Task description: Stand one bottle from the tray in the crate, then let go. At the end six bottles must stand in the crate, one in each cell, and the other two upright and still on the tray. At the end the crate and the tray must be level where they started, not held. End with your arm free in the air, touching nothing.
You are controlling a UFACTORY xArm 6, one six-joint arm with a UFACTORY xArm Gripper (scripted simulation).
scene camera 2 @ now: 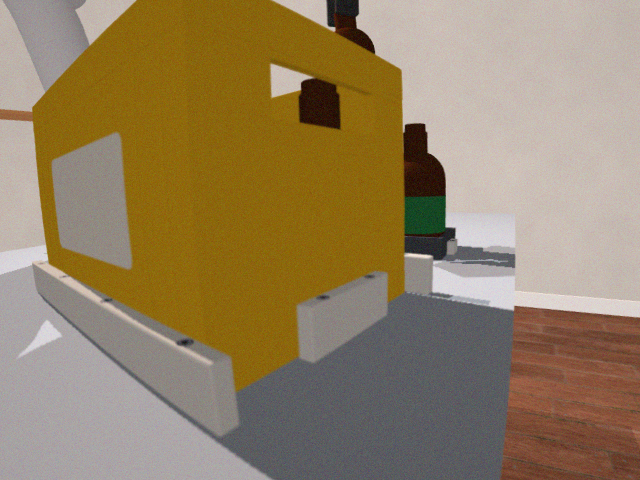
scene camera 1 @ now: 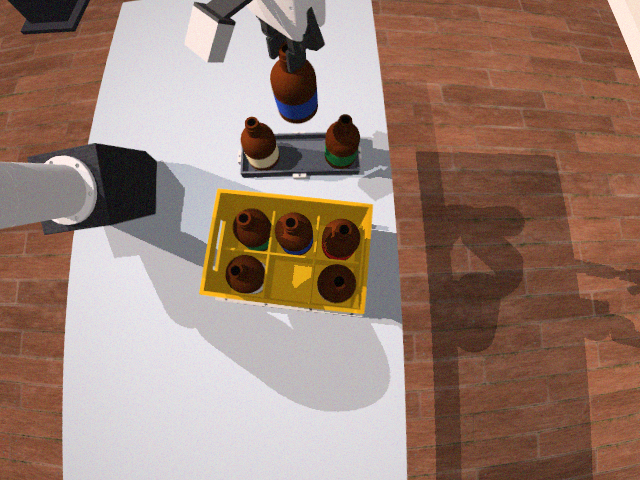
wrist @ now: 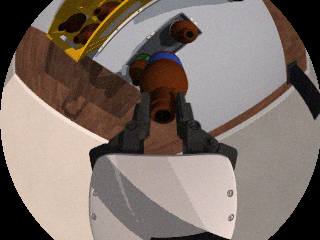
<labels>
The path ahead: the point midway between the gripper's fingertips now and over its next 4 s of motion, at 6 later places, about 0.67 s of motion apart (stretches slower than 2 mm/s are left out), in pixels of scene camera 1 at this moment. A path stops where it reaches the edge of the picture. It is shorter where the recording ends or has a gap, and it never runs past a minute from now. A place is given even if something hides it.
My gripper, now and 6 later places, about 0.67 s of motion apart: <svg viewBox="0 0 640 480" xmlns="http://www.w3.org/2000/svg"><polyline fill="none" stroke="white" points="287,60 287,63 286,70 285,84 283,104 280,133 277,167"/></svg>
</labels>
